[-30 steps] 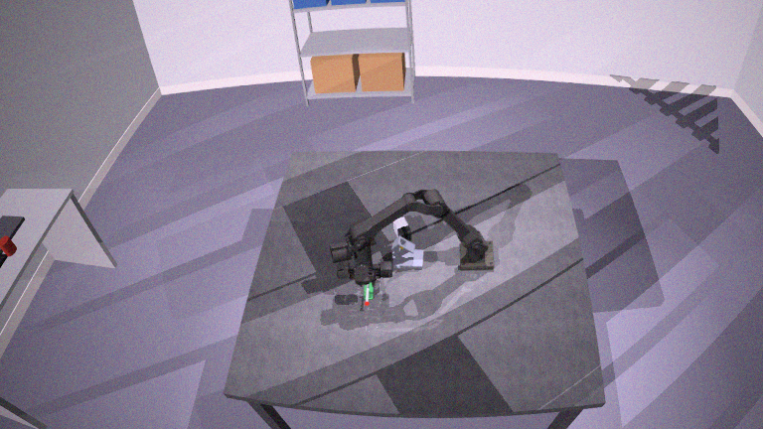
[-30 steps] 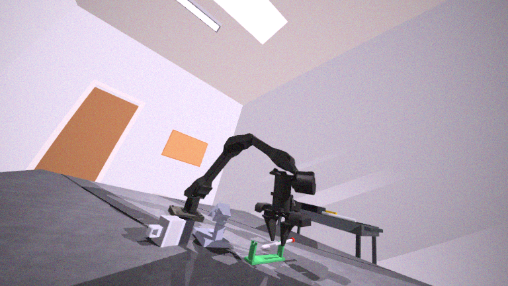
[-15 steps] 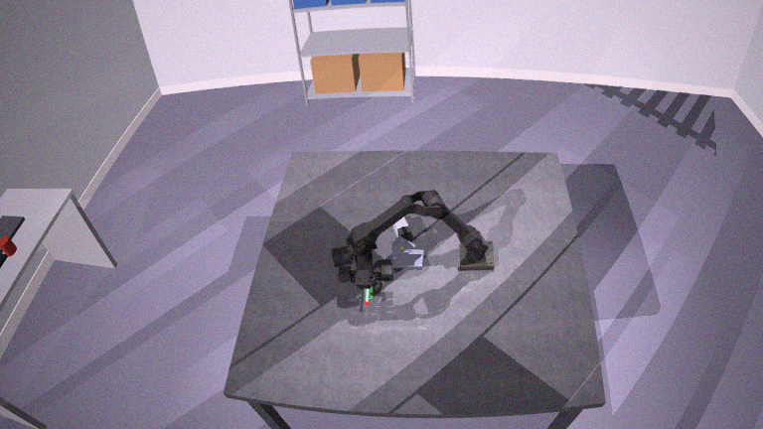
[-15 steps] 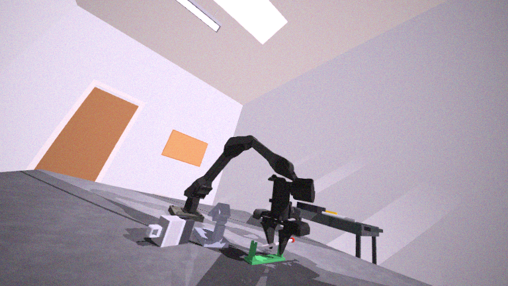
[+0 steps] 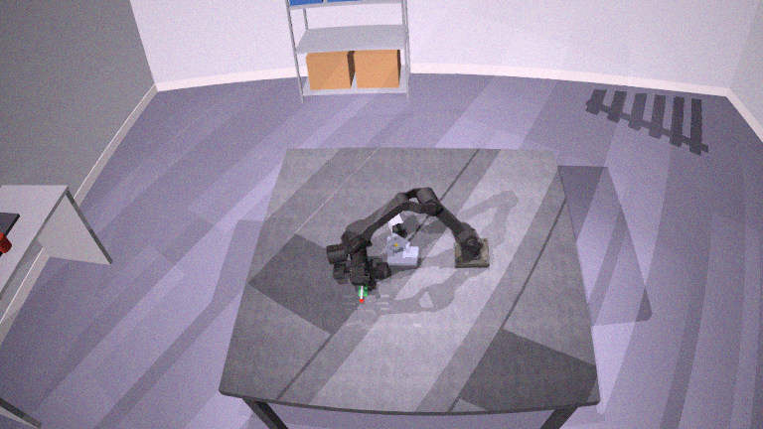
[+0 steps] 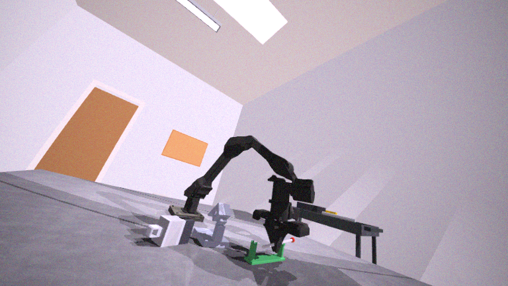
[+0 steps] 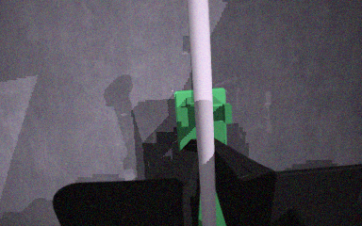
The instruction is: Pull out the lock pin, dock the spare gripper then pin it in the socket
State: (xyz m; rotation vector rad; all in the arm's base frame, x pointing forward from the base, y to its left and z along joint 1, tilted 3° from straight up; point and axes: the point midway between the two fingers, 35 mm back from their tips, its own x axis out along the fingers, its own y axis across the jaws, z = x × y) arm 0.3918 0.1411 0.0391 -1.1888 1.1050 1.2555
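Now: the green cradle 40 mm to the right of my gripper tip and 10 mm above it. From my gripper tip the other things lie so: spare gripper: 290 mm to the right, 110 mm behind, 10 mm above; mount: 150 mm to the right, 120 mm behind, 40 mm above.
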